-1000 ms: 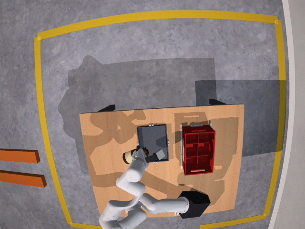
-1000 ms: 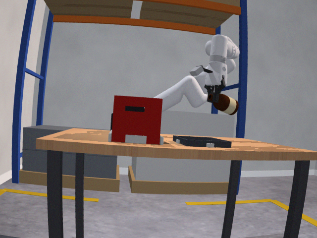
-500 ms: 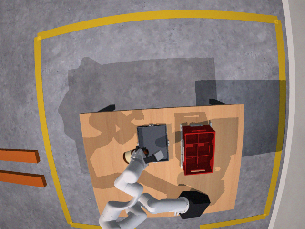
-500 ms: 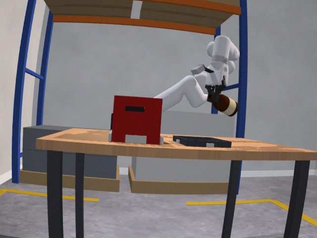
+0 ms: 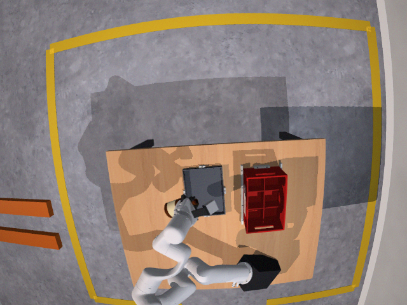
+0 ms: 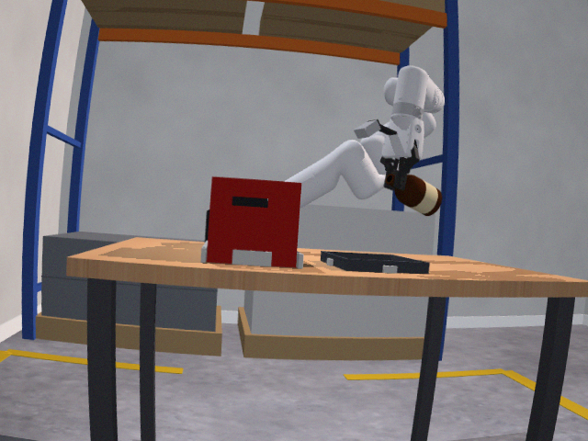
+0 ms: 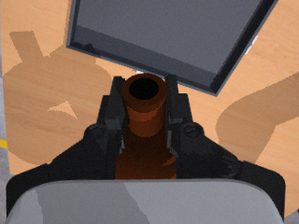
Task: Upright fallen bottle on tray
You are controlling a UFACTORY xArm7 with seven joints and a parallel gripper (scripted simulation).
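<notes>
The brown bottle is 40 mm to the left of my hand, 40 mm behind it and 20 mm below it. Also, from my hand: dark grey tray: 190 mm below, 40 mm to the right; then red crate: 320 mm to the right, 120 mm below, 70 mm ahead.
</notes>
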